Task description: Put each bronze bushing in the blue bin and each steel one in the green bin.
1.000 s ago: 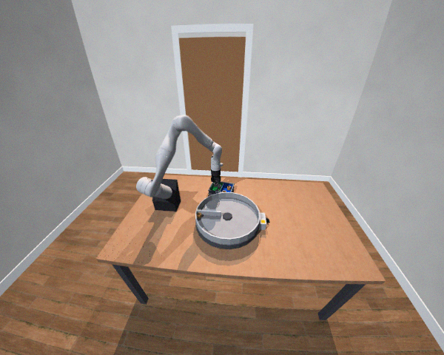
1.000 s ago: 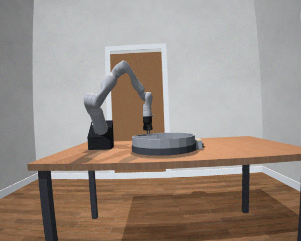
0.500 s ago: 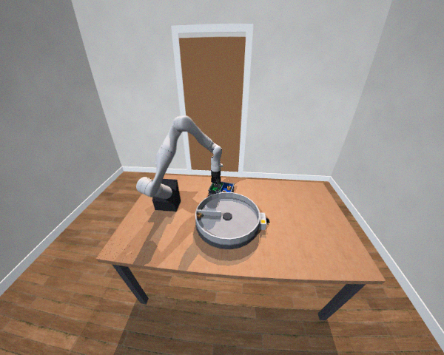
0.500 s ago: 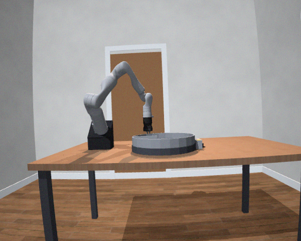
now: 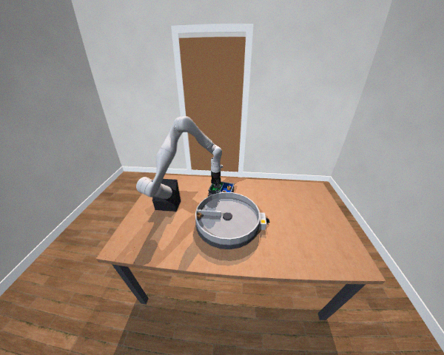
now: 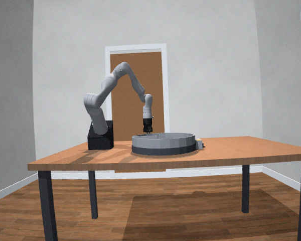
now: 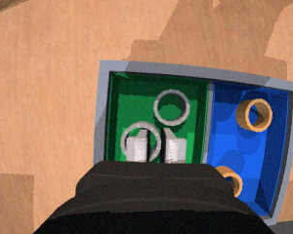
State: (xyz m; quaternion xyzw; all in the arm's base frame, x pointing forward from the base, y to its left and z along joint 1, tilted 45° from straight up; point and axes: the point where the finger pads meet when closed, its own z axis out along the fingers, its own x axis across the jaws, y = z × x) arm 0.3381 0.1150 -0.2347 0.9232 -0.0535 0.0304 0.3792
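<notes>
My hand is 40 mm short of the blue bin, 30 mm above it and 20 mm to the left of it. From my hand the other things lie so: grey turntable 350 mm to the right, 110 mm ahead.
</notes>
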